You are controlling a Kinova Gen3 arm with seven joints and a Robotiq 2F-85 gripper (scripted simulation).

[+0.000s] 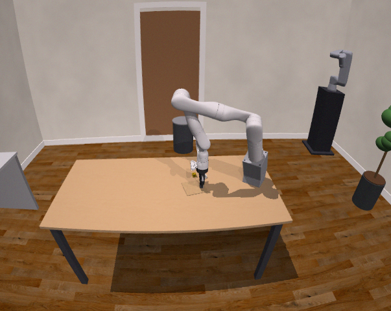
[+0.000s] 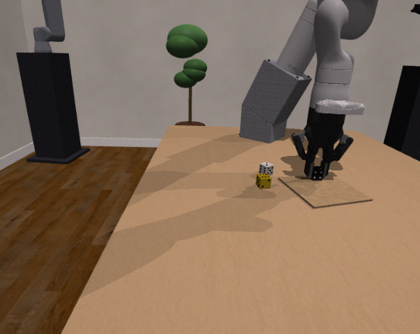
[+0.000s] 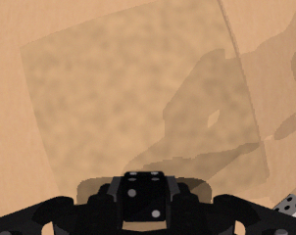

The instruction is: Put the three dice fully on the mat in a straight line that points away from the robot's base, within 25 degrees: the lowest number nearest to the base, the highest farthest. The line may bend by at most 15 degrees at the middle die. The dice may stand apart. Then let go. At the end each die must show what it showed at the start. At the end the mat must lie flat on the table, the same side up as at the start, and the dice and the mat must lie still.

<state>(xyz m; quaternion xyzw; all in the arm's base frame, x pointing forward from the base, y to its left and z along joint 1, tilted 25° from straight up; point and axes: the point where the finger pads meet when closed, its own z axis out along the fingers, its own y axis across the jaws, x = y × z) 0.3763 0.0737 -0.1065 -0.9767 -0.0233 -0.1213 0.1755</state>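
Now: hand 1 cm above the black die. Round my hand: white die: 2 cm behind, 11 cm to the right, 1 cm below; then yellow die: 5 cm ahead, 12 cm to the right, 1 cm below; then tan mat: 5 cm ahead, 2 cm below.
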